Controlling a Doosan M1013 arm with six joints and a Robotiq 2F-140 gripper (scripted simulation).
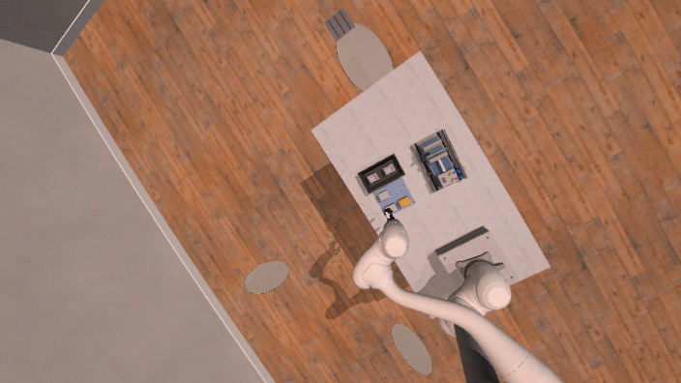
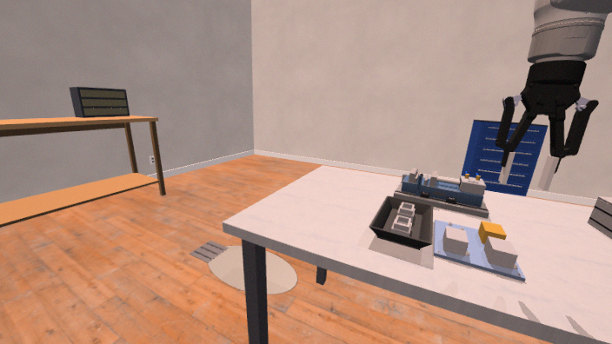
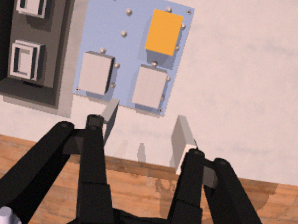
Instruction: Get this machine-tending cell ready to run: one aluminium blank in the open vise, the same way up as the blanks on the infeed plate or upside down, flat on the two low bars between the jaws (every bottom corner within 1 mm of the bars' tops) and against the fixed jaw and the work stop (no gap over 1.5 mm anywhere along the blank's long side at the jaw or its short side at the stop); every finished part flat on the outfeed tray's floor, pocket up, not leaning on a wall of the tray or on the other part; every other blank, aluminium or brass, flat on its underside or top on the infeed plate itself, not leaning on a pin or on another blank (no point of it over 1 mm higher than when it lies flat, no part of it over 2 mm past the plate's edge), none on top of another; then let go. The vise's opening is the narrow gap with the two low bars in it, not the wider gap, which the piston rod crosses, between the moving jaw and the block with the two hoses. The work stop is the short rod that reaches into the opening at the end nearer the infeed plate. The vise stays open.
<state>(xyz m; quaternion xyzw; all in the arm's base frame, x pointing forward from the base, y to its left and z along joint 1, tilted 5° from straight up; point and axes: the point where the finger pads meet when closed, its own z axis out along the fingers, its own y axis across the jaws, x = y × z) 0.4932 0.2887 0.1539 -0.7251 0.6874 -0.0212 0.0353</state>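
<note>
Right now the infeed plate is 210 mm below my hand, 50 mm ahead of it and 40 mm to the right of it. From my hand the other things lie so: brass blank 190 mm below, 90 mm to the right, 10 mm ahead; then dark work stop rod 300 mm to the right, 210 mm ahead, 120 mm below; then piston rod 350 mm to the right, 140 mm below, 120 mm ahead.
</note>
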